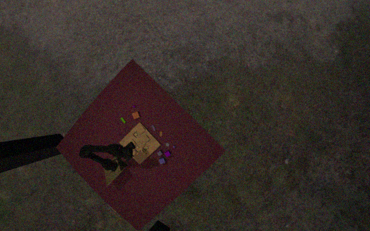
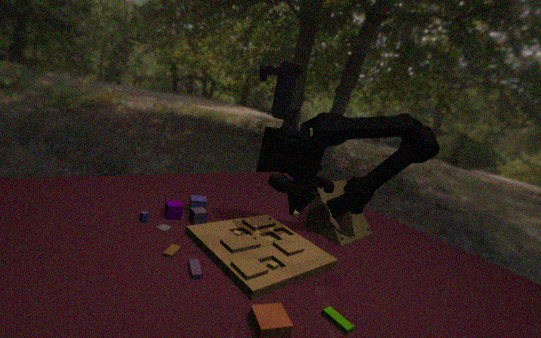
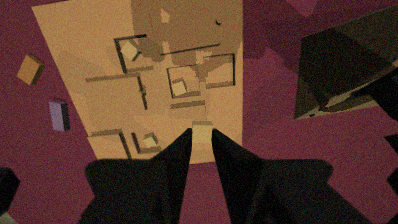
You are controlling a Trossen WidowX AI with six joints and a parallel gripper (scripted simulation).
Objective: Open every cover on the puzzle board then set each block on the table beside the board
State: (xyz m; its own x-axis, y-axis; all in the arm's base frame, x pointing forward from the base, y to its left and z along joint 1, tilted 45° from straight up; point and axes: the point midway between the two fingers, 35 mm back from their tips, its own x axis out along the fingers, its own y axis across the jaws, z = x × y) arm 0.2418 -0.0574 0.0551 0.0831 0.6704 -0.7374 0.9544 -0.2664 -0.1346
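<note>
The green bar lies 230 mm to the left of my gripper tip, 140 mm ahead of it and 110 mm below it. Round my gripper tip: orange block (260 mm ahead, 160 mm to the left, 100 mm below); then dark block (240 mm to the right, 120 mm ahead, 90 mm below); then grey bar (270 mm ahead, 110 mm below, 50 mm to the right).
</note>
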